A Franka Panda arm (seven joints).
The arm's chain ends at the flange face. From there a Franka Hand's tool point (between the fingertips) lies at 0.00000 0.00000 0.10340 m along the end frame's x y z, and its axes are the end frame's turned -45 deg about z.
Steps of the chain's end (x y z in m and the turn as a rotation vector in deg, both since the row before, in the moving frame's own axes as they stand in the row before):
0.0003 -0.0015 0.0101 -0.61 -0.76 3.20
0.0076 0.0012 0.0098 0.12 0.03 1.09
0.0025 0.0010 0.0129 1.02 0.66 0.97
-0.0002 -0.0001 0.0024 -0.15 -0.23 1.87
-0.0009 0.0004 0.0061 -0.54 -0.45 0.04
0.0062 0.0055 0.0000 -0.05 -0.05 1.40
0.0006 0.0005 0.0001 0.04 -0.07 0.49
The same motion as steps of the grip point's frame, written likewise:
-0.0005 -0.0011 0.0101 0.11 -0.97 3.20
0.0047 0.0061 0.0098 0.06 0.11 1.09
0.0032 0.0020 0.0129 0.25 1.19 0.97
-0.0006 -0.0003 0.0024 0.06 -0.27 1.87
-0.0022 -0.0002 0.0061 -0.06 -0.70 0.04
0.0004 0.0083 0.0000 0.00 -0.07 1.40
0.0000 0.0006 0.0001 0.08 -0.02 0.49

